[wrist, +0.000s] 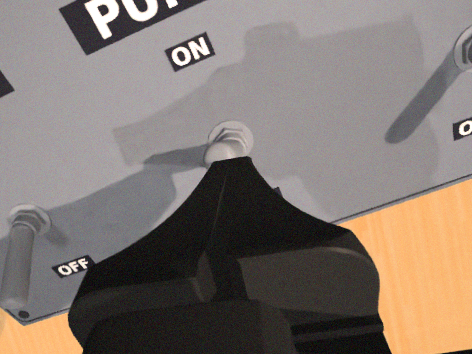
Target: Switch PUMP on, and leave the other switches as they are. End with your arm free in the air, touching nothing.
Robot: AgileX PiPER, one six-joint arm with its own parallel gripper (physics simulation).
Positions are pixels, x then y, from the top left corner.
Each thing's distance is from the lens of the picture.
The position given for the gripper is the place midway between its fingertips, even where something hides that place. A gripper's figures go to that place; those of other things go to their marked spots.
gripper (235,182): 13 cm
grey panel (342,115): 18 cm
